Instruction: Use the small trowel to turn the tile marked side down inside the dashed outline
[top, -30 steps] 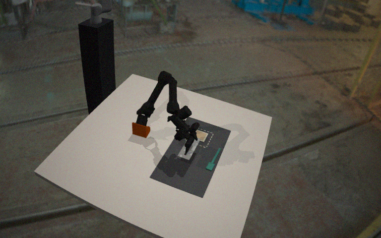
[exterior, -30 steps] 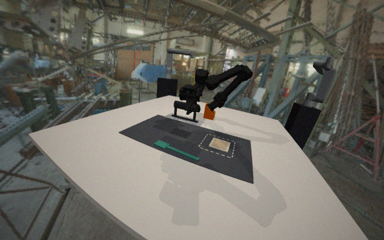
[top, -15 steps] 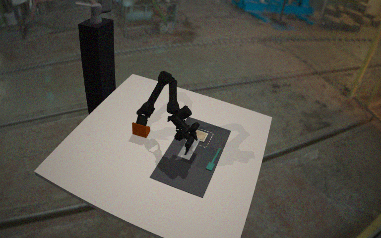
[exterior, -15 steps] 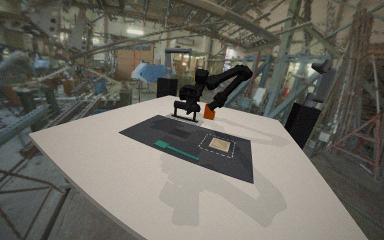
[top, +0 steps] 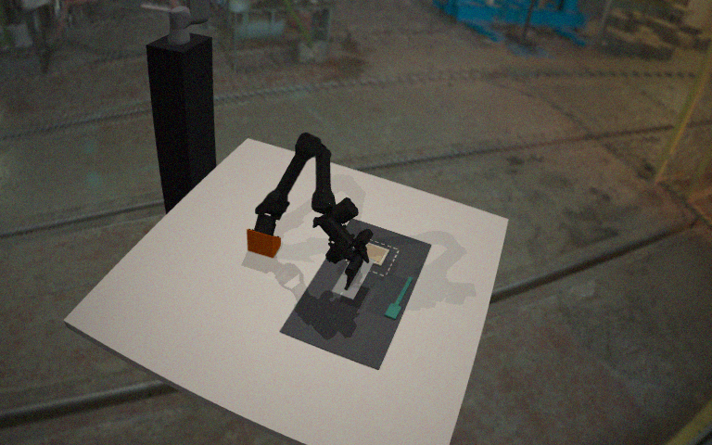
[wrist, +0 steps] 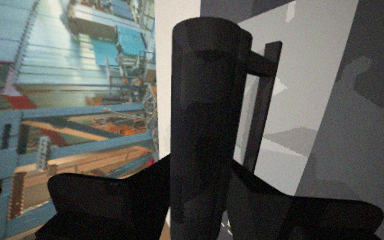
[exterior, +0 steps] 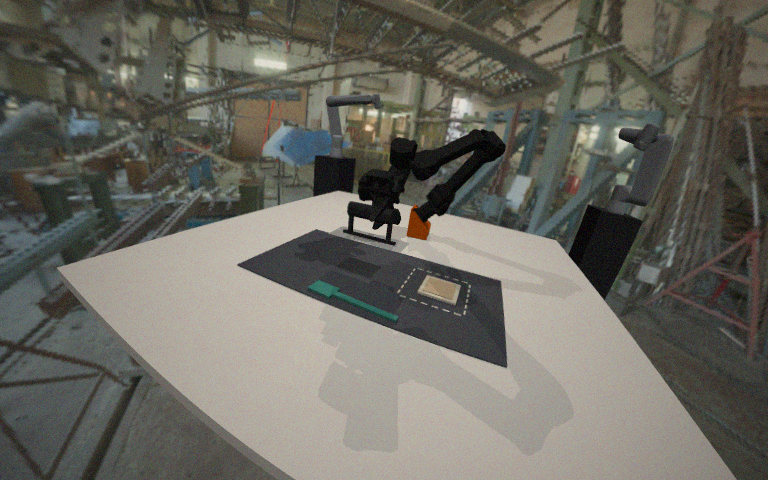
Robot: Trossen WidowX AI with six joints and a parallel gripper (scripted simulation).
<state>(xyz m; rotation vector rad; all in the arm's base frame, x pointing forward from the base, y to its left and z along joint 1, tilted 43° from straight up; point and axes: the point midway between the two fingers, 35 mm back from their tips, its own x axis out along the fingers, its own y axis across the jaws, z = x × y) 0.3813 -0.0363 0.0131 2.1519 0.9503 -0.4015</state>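
The trowel lies 30 mm behind my gripper tip and 10 mm below it. Also, from my gripper tip: beige square tile: 30 mm behind, 190 mm to the left, 130 mm below; dark mat: 30 mm to the left, 150 mm below.
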